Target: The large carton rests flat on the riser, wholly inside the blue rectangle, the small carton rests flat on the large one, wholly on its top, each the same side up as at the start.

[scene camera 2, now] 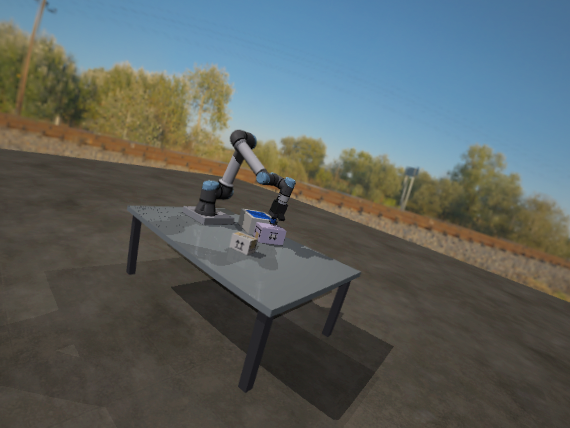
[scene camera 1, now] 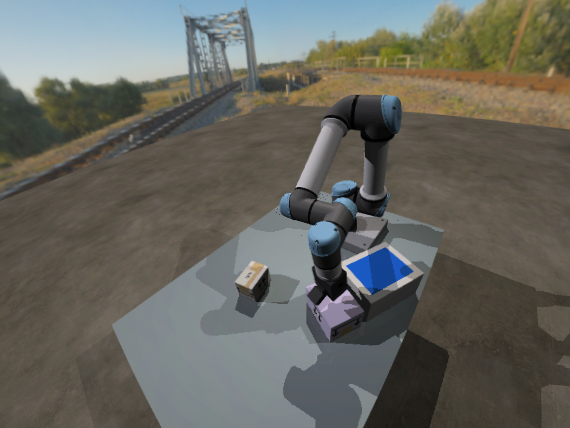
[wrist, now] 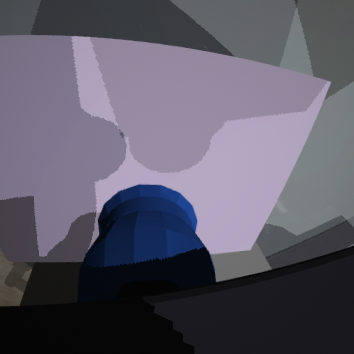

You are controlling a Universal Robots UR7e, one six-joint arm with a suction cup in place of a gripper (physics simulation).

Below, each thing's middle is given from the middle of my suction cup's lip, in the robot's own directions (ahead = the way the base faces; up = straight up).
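Scene:
The large carton (scene camera 1: 344, 315) is 100 mm below my suction cup and 10 mm behind it, and going by their middles, it's the nearest to my suction cup of the things named here. There's the riser (scene camera 1: 379, 278) too, 90 mm below my suction cup, 220 mm behind it and 40 mm to the left of it. As for the small carton (scene camera 1: 253, 280), that's 100 mm below my suction cup, 140 mm ahead of it and 300 mm to the right of it. Going by their middles, the small carton is the farthest from my suction cup of the things named here.

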